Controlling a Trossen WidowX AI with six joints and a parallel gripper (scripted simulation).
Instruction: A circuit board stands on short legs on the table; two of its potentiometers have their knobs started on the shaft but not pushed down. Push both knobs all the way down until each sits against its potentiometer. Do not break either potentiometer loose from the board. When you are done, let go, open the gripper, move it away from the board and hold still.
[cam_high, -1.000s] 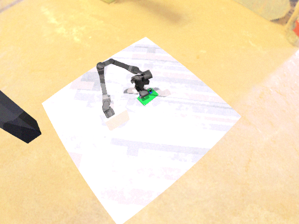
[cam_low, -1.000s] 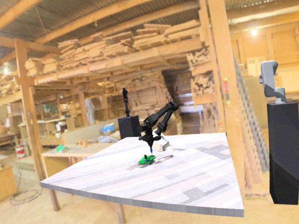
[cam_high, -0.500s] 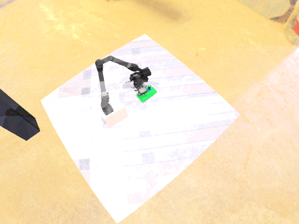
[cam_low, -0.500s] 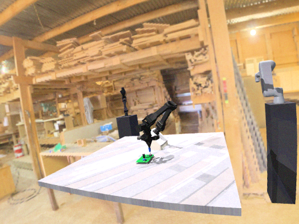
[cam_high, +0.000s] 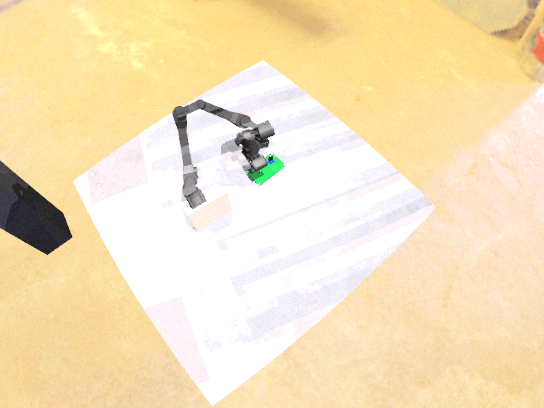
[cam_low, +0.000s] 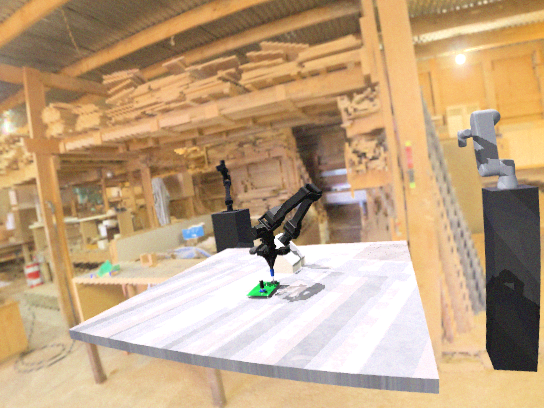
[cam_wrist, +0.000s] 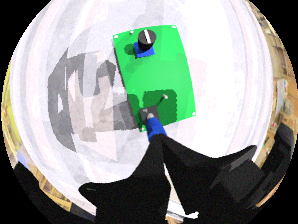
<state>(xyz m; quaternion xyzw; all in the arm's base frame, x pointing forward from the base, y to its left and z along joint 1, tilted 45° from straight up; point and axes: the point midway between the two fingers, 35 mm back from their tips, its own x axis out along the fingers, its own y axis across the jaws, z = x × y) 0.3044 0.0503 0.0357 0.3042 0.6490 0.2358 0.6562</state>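
Right now my gripper tip is 100 mm short of the black knob, 10 mm to the left of it and 30 mm above it. Round my gripper tip: blue knob 20 mm below.
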